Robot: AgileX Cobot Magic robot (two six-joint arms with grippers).
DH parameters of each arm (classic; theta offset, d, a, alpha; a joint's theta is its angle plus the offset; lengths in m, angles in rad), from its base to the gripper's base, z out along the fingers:
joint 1: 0 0.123 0 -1.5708
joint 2: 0.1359 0 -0.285 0
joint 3: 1.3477 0 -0.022 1.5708
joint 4: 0 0.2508 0 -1.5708
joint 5: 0 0 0.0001 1.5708
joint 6: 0 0.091 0 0
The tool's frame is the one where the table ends.
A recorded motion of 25 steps. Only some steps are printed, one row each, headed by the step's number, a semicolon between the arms.
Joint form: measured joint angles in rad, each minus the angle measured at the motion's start. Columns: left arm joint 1, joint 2, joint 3, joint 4, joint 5, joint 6; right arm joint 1, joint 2, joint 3, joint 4, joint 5, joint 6.
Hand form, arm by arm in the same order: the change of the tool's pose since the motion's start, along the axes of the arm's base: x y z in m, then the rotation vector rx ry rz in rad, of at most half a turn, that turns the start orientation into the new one. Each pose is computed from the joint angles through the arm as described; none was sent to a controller.
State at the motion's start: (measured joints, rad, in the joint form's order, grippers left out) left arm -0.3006 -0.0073 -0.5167 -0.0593 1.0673 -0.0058; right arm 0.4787 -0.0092 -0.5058 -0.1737 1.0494 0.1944
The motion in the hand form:
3: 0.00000 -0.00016 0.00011 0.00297 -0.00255 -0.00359; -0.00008 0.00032 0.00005 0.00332 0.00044 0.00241
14: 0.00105 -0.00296 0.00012 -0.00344 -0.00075 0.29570; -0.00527 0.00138 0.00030 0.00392 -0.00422 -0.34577
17: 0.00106 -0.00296 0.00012 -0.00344 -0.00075 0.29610; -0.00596 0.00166 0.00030 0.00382 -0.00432 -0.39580
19: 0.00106 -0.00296 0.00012 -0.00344 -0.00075 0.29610; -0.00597 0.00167 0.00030 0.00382 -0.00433 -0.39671
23: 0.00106 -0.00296 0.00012 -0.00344 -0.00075 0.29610; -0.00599 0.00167 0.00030 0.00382 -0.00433 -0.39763
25: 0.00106 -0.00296 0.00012 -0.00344 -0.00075 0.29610; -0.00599 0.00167 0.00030 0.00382 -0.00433 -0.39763
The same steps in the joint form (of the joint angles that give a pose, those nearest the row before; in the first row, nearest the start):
3: 0.0000 0.0000 0.0000 -0.0020 -0.0013 0.0058; 0.0000 0.0000 0.0000 0.0040 -0.0012 0.0000
14: 0.2979 0.0000 0.0000 -0.0040 -0.0012 0.0000; -0.3498 -0.0010 0.0000 0.0049 -0.0045 -0.0013
17: 0.2983 0.0000 0.0000 -0.0039 -0.0013 0.0000; -0.3997 -0.0010 0.0000 0.0049 -0.0045 -0.0013
19: 0.2983 0.0000 0.0000 -0.0039 -0.0013 0.0000; -0.4007 -0.0010 0.0000 0.0049 -0.0045 -0.0013
23: 0.2983 0.0000 0.0000 -0.0039 -0.0013 0.0000; -0.4015 -0.0010 0.0000 0.0049 -0.0045 -0.0013
25: 0.2983 0.0000 0.0000 -0.0039 -0.0013 0.0000; -0.4015 -0.0010 0.0000 0.0049 -0.0045 -0.0013

